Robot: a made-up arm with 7 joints. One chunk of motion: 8 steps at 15 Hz.
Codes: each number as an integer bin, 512 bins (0 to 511) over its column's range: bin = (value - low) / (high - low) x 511, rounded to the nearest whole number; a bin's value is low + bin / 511 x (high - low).
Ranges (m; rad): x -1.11..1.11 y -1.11..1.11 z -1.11..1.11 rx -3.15..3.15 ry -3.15..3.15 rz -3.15..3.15
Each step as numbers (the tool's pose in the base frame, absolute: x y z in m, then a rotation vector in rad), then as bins.
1 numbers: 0.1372 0.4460 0.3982 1.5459 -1.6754 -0.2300
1 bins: 287 358 347 381 120 237
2 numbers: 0.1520 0.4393 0.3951 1.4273 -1.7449 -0.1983
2 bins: 290 357 346 371 114 239
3 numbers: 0.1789 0.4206 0.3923 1.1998 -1.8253 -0.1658
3 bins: 297 352 346 353 107 242
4 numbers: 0.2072 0.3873 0.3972 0.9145 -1.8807 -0.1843
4 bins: 303 345 347 330 103 241
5 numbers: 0.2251 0.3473 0.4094 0.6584 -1.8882 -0.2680
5 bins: 307 335 350 309 102 234
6 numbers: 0.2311 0.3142 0.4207 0.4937 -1.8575 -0.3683
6 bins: 309 328 352 296 105 226
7 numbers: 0.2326 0.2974 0.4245 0.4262 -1.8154 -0.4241
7 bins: 309 324 353 290 108 221
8 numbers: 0.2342 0.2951 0.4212 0.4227 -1.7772 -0.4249
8 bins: 309 323 352 290 111 221
